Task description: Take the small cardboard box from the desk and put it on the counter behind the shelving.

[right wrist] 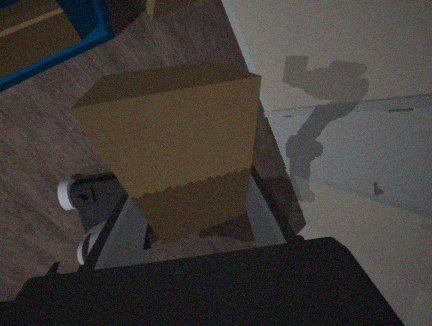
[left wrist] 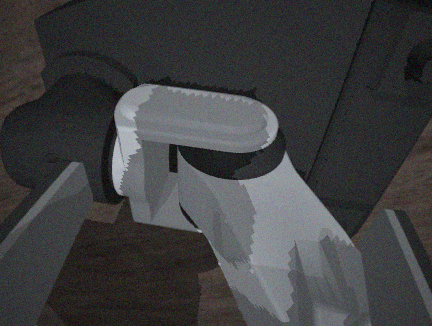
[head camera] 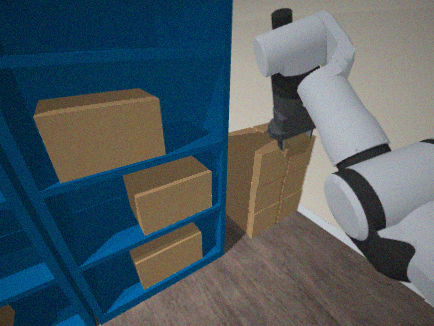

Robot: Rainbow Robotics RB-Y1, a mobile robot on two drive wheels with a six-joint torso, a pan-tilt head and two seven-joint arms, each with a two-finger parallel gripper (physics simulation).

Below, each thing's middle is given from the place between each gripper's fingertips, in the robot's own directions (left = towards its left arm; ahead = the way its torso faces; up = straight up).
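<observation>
Small cardboard box (right wrist: pixel 179 139): my right hand 2 cm short of it, 1 cm to the right of it, 1 cm below it.
My left gripper: 61 cm short of the box, 45 cm to the left of it, 72 cm below it.
</observation>
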